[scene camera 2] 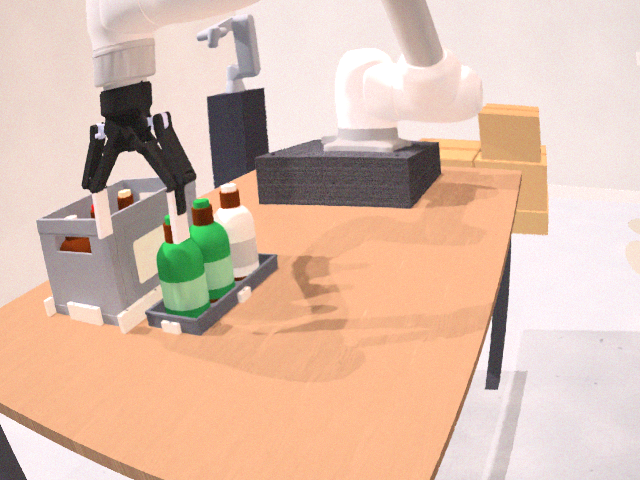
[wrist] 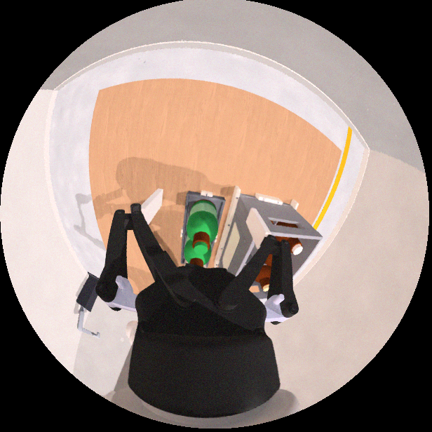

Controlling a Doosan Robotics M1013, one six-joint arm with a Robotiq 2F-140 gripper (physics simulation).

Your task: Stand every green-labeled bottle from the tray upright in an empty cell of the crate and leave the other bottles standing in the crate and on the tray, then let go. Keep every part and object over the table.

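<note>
The robot's gripper (scene camera 2: 140, 237) is visible, and the wrist view shows the gripper (wrist: 206, 205) as well. With it in the scene are a green-labeled bottle (scene camera 2: 182, 277) and a white bottle (scene camera 2: 237, 220).
</note>
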